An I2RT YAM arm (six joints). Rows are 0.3 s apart.
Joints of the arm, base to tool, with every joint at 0 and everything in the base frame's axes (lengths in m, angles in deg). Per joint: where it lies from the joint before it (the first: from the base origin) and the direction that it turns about. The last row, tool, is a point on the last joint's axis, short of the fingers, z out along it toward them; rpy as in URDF.
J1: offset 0.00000 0.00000 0.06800 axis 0 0 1
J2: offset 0.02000 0.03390 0.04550 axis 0 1 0
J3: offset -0.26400 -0.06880 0.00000 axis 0 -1 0
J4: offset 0.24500 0.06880 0.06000 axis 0 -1 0
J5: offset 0.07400 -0.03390 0.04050 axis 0 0 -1
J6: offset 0.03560 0.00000 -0.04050 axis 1 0 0
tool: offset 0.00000 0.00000 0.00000 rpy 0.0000 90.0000 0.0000
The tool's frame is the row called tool.
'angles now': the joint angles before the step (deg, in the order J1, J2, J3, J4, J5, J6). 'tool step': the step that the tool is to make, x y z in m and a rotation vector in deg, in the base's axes. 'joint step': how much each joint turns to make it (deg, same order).
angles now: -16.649, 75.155, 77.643, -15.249, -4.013, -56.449
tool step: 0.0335, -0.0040, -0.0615, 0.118, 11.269, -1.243
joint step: 1.347, 6.815, -4.261, 0.122, 3.386, -2.027
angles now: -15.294, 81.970, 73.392, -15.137, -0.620, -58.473
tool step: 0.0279, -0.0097, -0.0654, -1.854, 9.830, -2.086
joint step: 0.073, 8.352, -3.703, 3.122, 3.966, -2.834
